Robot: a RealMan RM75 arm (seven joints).
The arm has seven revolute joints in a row. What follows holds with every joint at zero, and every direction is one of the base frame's. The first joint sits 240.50 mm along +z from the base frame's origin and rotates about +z. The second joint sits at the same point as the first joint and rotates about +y. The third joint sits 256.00 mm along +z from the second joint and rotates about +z. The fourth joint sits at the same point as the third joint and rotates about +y. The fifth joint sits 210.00 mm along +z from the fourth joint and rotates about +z. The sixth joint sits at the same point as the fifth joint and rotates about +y. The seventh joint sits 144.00 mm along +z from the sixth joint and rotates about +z. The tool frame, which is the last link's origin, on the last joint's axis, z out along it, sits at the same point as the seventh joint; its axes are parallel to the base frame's.
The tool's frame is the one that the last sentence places.
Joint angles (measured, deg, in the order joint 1, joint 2, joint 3, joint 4, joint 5, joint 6, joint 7), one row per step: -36.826, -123.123, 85.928, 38.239, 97.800, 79.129, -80.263; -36.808, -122.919, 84.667, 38.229, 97.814, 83.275, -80.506; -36.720, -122.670, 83.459, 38.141, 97.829, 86.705, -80.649; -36.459, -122.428, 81.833, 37.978, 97.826, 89.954, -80.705; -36.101, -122.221, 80.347, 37.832, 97.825, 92.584, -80.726; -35.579, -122.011, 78.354, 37.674, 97.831, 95.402, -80.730; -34.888, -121.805, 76.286, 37.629, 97.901, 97.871, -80.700
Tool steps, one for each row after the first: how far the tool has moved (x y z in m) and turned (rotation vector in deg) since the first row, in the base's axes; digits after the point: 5 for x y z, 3 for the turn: 0.00163, -0.00583, 0.00621, -2.910, -1.653, -0.203; 0.00194, -0.01024, 0.01233, -5.158, -3.049, -0.245; 0.00122, -0.01378, 0.01927, -6.928, -4.675, 0.082; -0.00013, -0.01665, 0.02543, -8.199, -6.117, 0.516; -0.00215, -0.01925, 0.03288, -9.234, -7.931, 1.224; -0.00504, -0.02139, 0.04035, -9.796, -9.679, 2.032
